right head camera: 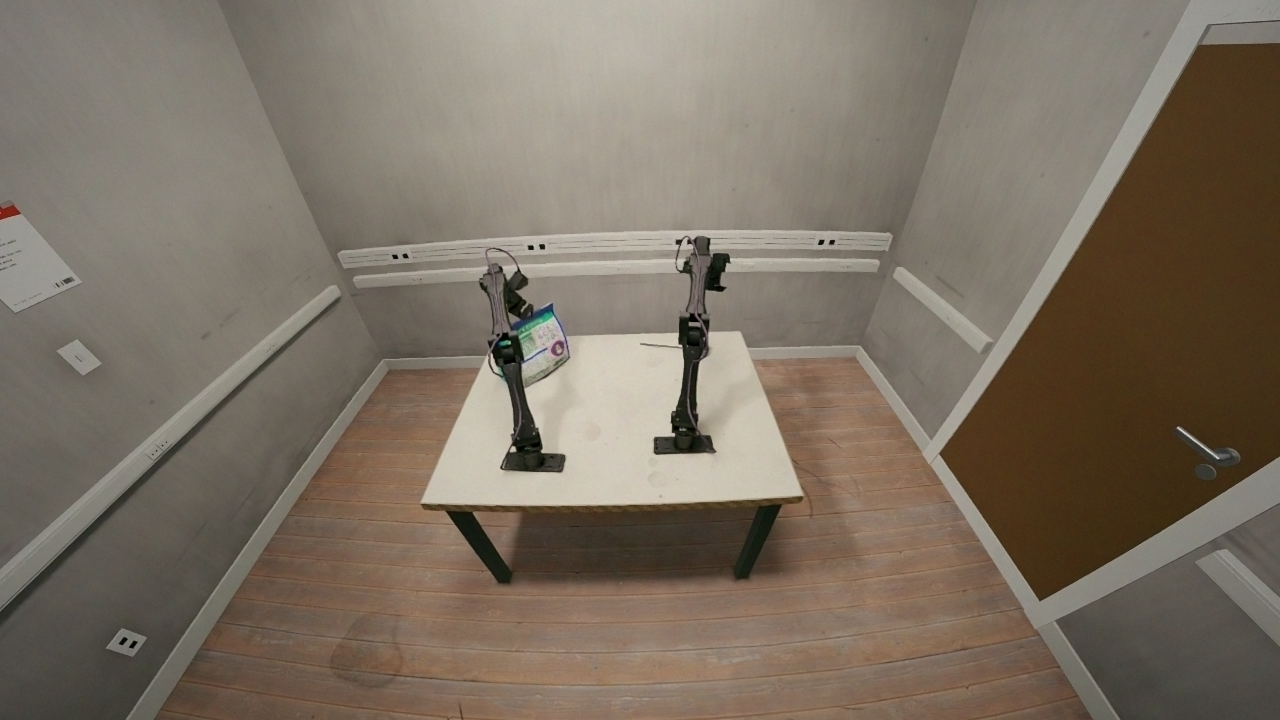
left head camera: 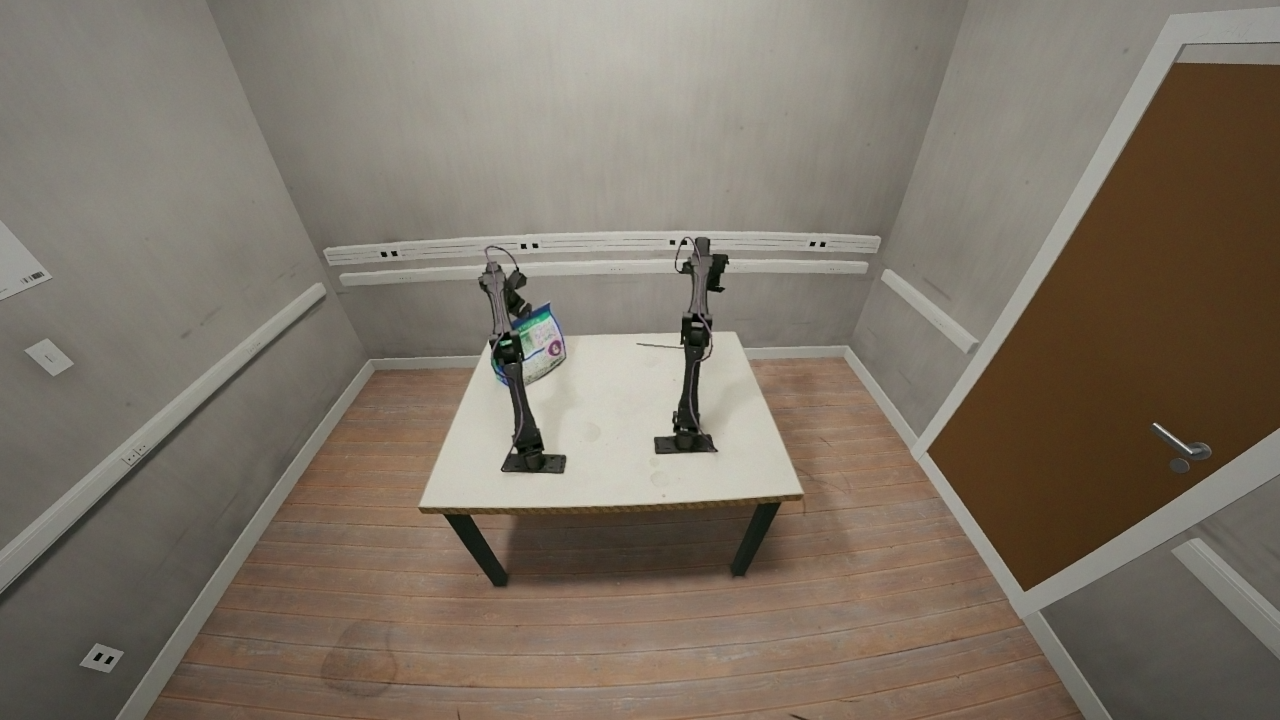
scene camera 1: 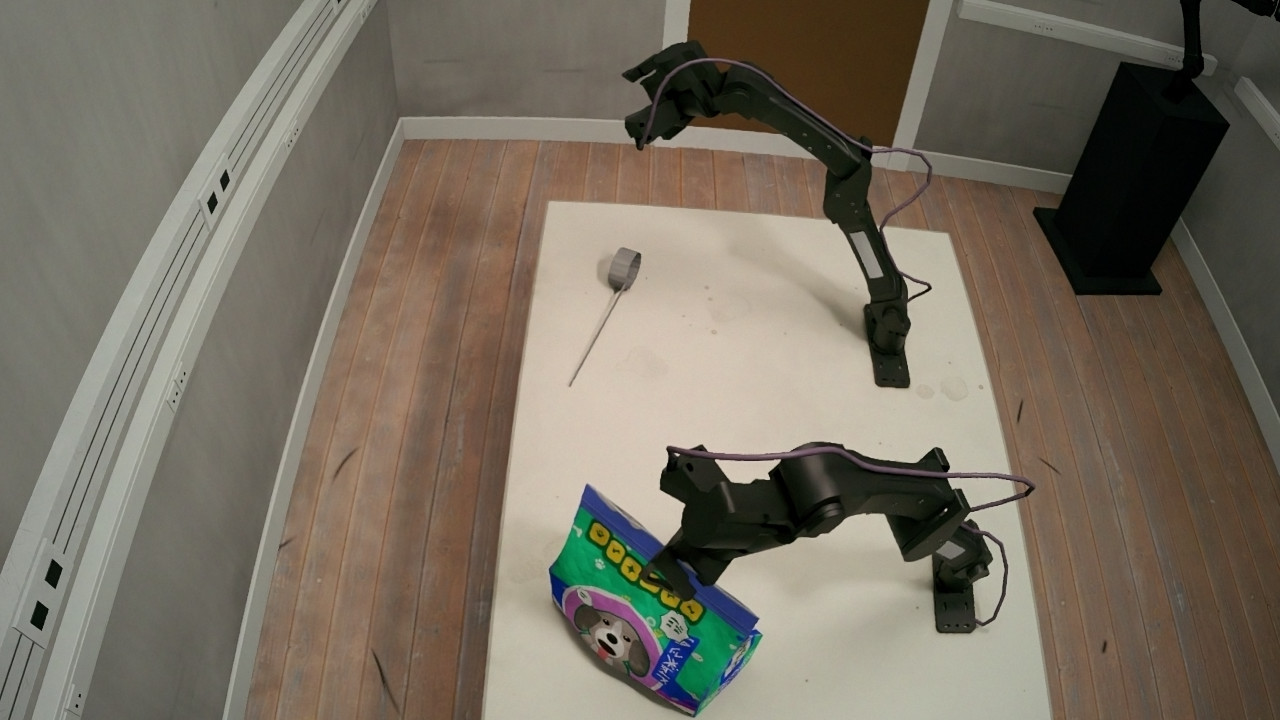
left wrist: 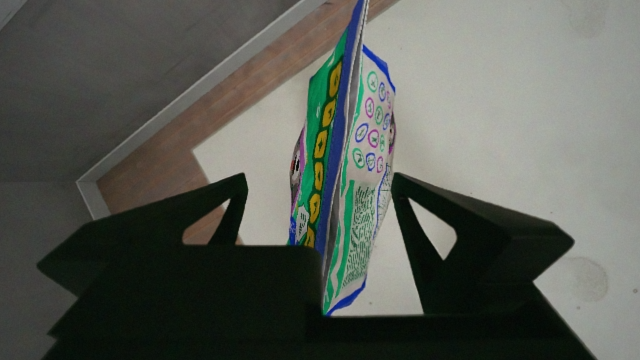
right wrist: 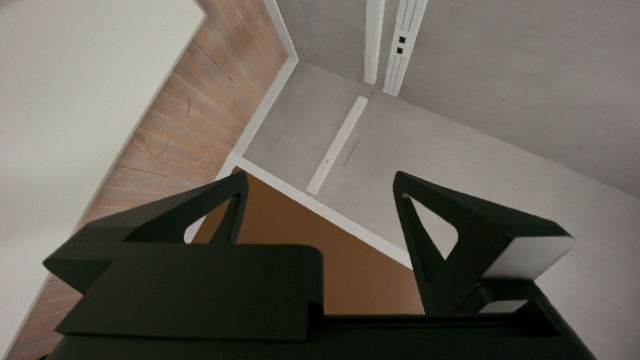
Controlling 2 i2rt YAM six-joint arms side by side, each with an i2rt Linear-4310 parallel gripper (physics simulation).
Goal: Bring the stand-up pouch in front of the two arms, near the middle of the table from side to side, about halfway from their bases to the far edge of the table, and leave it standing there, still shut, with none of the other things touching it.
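Observation:
The stand-up pouch point(left head camera: 546, 347) point(right head camera: 544, 349) point(scene camera 1: 617, 617), green and blue with a dog's face on its front, stands upright near the far left corner of the table point(left head camera: 608, 465) point(scene camera 1: 760, 385). Its top seam is closed. My left gripper point(left head camera: 522, 309) point(right head camera: 523, 309) point(scene camera 1: 671, 582) is open above the pouch's top edge. In the left wrist view, the pouch point(left wrist: 372, 125) shows in the gap between the open fingers of this gripper point(left wrist: 320, 176), which are not closed on it. My right gripper point(scene camera 1: 628, 100) point(right wrist: 320, 179) is open and empty, raised high on the right side.
A grey round piece point(scene camera 1: 624, 268) with a long thin handle lies near the table's far edge, well apart from the pouch. Its handle also shows in the left head camera point(left head camera: 657, 345). A black pedestal point(scene camera 1: 1136, 170) stands on the floor behind the arms' side.

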